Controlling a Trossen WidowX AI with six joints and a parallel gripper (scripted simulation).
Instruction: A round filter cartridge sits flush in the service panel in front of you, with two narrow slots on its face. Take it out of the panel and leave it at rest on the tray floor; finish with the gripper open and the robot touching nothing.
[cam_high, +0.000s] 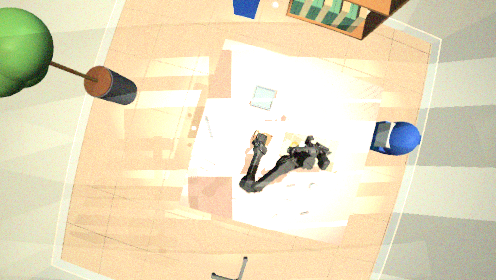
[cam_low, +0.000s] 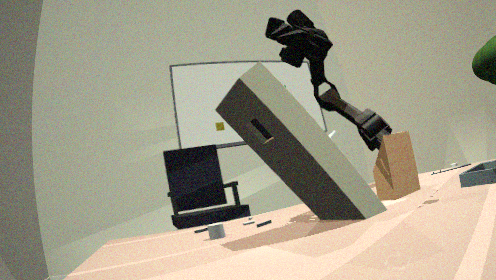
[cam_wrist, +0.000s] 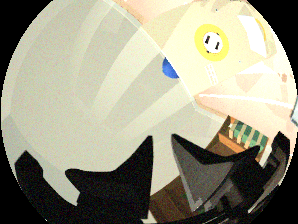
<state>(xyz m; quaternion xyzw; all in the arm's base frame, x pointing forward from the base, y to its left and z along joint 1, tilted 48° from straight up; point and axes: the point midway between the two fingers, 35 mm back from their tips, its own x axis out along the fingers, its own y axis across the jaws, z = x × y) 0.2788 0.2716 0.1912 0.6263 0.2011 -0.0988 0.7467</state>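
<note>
Right now my gripper tip is 50 mm short of the round filter cartridge, 10 mm to the left of it and 190 mm above it. From my gripper tip the other things lie so: tray: 410 mm behind, 220 mm to the left, 440 mm below; then service panel: 20 mm to the right, 270 mm below.
</note>
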